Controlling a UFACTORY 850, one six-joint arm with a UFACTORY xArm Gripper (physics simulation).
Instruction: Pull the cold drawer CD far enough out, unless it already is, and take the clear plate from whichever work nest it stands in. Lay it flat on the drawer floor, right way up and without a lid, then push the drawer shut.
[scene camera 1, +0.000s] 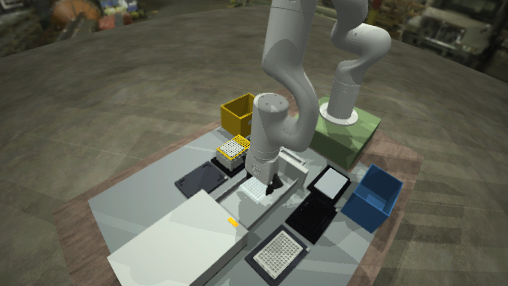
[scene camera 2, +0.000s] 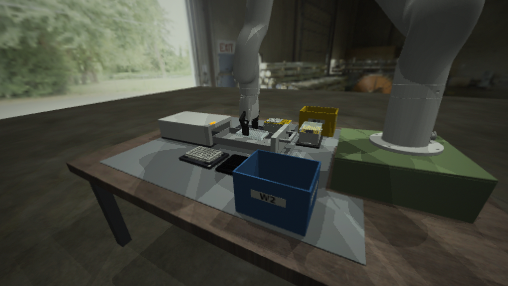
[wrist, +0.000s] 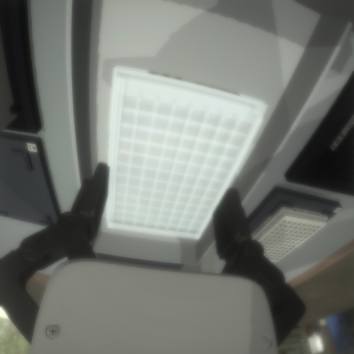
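The clear plate (scene camera 1: 254, 190) (scene camera 2: 258, 134) (wrist: 175, 160) is level between the gripper's fingers, with its well grid facing up and no lid visible. My gripper (scene camera 1: 260, 183) (scene camera 2: 250, 129) (wrist: 165, 189) points down and is shut on the plate's two long sides. The cold drawer (scene camera 1: 293, 170) (scene camera 2: 280, 138) (wrist: 200, 37) is pulled out from its white cabinet (scene camera 1: 175, 245) (scene camera 2: 187, 127). The plate is low between the drawer's side walls, nearer the front panel. Whether its underside touches the drawer floor cannot be told. The dark work nest (scene camera 1: 201, 180) (wrist: 25, 182) beside the drawer is empty.
A white plate (scene camera 1: 279, 253) (scene camera 2: 204, 154) (wrist: 295, 231), a black plate (scene camera 1: 312, 216) and a nest with a pale sheet (scene camera 1: 331, 182) lie on one side. A yellow-topped rack (scene camera 1: 233, 148) and yellow bin (scene camera 1: 235, 119) stand opposite. A blue bin (scene camera 1: 372, 200) (scene camera 2: 295, 210) stands by the edge.
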